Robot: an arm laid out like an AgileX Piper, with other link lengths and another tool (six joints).
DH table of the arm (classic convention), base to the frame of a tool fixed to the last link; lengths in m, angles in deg. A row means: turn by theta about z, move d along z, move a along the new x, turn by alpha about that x. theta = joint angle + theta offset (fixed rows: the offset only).
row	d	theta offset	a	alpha
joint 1	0.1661	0.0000	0.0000	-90.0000
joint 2	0.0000	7.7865	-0.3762	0.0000
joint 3	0.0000	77.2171	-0.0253	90.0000
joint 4	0.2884	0.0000	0.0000	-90.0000
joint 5	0.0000	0.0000	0.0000	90.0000
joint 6	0.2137	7.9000	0.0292	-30.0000
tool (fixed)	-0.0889	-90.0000	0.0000	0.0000
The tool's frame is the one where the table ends.
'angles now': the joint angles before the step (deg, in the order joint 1, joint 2, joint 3, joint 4, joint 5, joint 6). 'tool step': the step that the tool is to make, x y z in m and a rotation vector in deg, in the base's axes. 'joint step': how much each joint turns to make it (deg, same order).
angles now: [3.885 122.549 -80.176 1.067 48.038 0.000]
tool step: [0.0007 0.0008 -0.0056 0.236 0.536 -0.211]
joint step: [0.000 0.748 -0.173 0.344 -0.057 -0.001]
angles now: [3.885 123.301 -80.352 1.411 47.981 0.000]
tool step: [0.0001 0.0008 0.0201 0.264 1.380 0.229]
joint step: [0.004 -1.137 -2.295 0.370 4.800 -0.336]
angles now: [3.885 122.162 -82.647 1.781 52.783 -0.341]
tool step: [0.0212 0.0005 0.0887 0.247 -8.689 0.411]
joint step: [0.004 -5.469 -9.421 -0.464 6.208 -0.047]
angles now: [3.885 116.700 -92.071 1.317 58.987 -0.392]
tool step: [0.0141 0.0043 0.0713 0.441 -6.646 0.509]
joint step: [0.391 -2.128 -10.593 -0.074 6.061 0.032]
